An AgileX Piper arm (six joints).
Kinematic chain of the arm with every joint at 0, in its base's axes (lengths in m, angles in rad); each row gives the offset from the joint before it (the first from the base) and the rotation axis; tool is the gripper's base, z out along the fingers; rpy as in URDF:
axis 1: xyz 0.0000 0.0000 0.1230 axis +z
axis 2: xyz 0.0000 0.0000 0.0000 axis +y
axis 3: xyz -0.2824 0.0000 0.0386 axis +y
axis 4: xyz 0.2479 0.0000 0.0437 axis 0.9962 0 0.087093
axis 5: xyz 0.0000 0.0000 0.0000 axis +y
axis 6: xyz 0.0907 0.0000 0.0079 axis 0.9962 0 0.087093
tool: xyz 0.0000 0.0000 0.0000 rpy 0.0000 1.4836 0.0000
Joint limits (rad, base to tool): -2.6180..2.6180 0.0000..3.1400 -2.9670..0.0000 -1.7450..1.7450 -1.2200..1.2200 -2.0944..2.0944
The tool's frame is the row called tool.
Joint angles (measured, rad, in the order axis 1, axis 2, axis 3, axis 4, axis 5, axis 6), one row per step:
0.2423, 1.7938, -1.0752, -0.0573, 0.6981, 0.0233
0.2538, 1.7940, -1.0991, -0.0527, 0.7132, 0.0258
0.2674, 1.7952, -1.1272, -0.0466, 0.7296, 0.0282
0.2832, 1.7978, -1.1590, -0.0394, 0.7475, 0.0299
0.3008, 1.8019, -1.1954, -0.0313, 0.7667, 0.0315
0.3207, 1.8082, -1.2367, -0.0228, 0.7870, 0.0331
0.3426, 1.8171, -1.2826, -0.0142, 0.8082, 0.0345
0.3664, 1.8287, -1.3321, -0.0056, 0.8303, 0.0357
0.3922, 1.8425, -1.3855, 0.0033, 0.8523, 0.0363
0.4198, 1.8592, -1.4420, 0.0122, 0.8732, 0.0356
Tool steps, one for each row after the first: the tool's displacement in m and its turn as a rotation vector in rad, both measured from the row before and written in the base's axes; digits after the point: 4 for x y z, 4 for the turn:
0.0027, 0.0049, 0.0053, 0.0059, -0.0075, 0.0057
0.0031, 0.0060, 0.0060, 0.0078, -0.0089, 0.0072
0.0033, 0.0071, 0.0065, 0.0090, -0.0093, 0.0096
0.0036, 0.0081, 0.0072, 0.0105, -0.0106, 0.0113
0.0039, 0.0093, 0.0078, 0.0118, -0.0117, 0.0138
0.0040, 0.0104, 0.0081, 0.0127, -0.0124, 0.0164
0.0039, 0.0115, 0.0082, 0.0131, -0.0120, 0.0189
0.0037, 0.0127, 0.0085, 0.0143, -0.0132, 0.0218
0.0034, 0.0138, 0.0084, 0.0150, -0.0141, 0.0254

